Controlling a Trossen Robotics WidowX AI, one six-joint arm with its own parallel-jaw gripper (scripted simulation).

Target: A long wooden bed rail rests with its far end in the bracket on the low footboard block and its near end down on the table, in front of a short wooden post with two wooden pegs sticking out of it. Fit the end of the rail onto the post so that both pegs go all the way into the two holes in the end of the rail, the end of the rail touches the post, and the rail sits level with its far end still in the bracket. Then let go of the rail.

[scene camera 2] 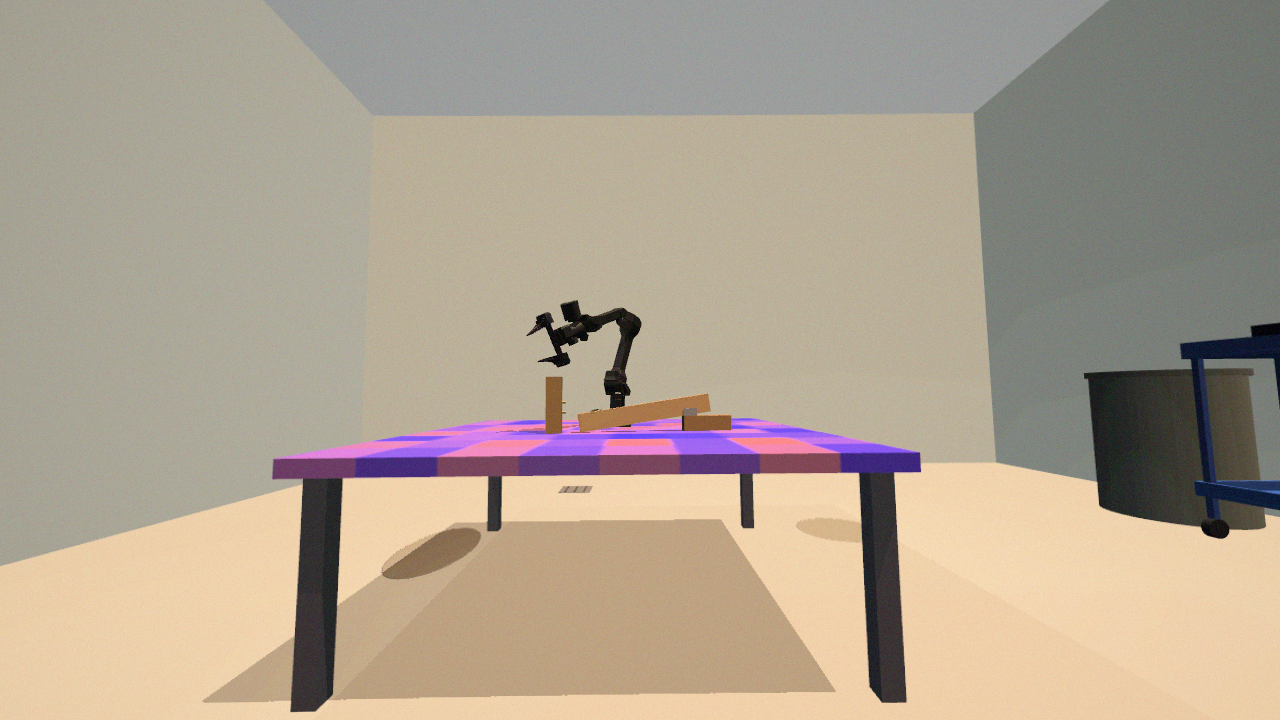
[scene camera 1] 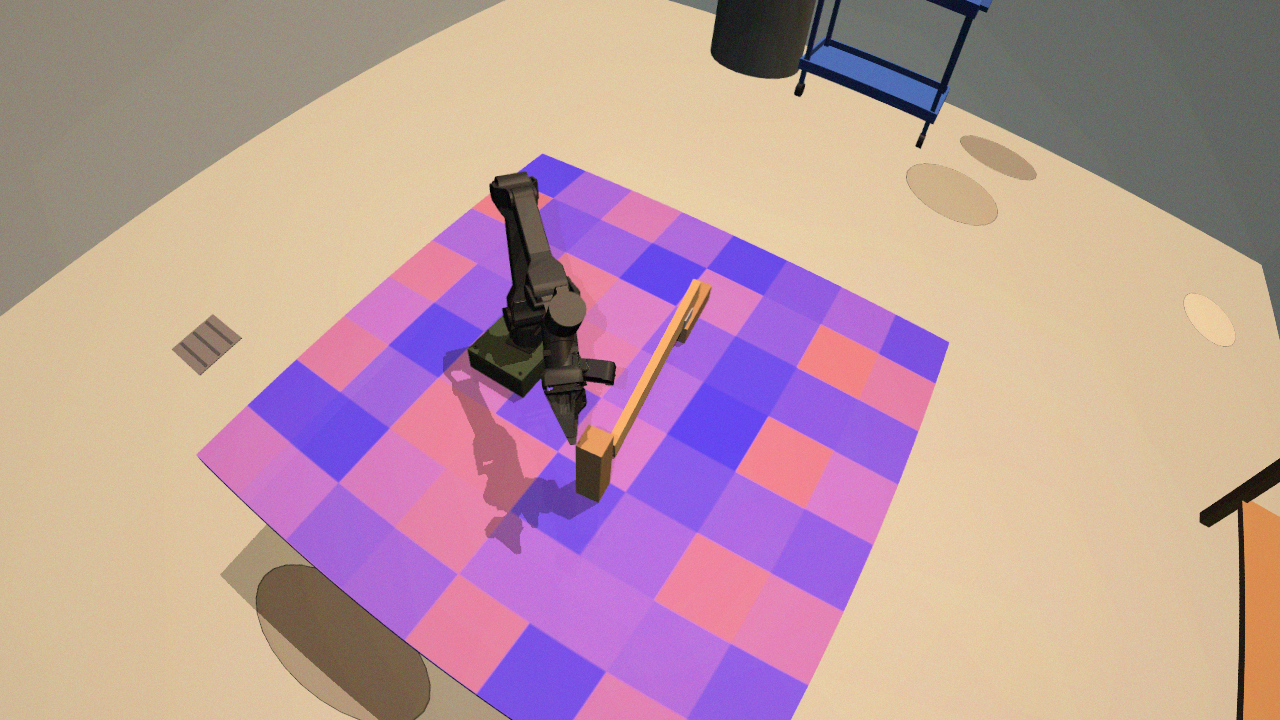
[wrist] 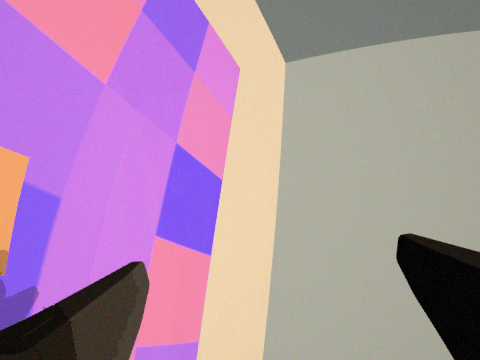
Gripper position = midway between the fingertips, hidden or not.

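Open and holding nothing, my gripper [scene camera 1: 571, 441] can also be seen in scene camera 2, where I find the gripper [scene camera 2: 532, 348], and in the wrist view I find the gripper [wrist: 273, 263]. There is a post [scene camera 1: 594, 449] as well, and scene camera 2 shows me the same post [scene camera 2: 554, 402]. I also see a long wooden rail [scene camera 1: 637, 399], and scene camera 2 gives me a look at the rail [scene camera 2: 602, 419], but in the wrist view the rail is out of frame.
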